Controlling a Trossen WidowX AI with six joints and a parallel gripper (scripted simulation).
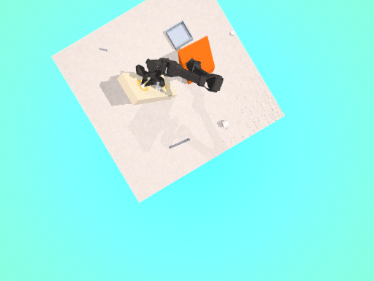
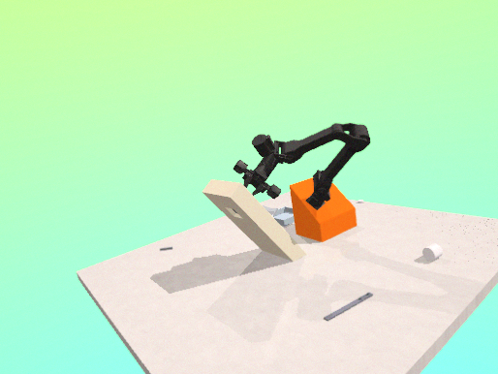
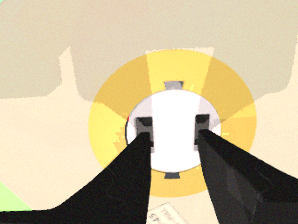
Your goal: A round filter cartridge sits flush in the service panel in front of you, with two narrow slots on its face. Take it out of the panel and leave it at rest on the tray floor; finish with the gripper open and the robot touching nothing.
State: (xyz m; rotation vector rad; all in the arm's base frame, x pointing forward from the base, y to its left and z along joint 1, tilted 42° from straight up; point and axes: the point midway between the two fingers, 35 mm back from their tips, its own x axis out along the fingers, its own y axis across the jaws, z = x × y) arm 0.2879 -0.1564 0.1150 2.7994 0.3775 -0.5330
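Now: gripper tip 2 cm short of the round filter cartridge and 1 cm above it. Also, from my gripper tip: small grey bar 7 cm ahead, 50 cm to the right, 26 cm below; cream service panel 3 cm behind, 9 cm below; grey tray 45 cm behind, 23 cm to the right, 25 cm below.
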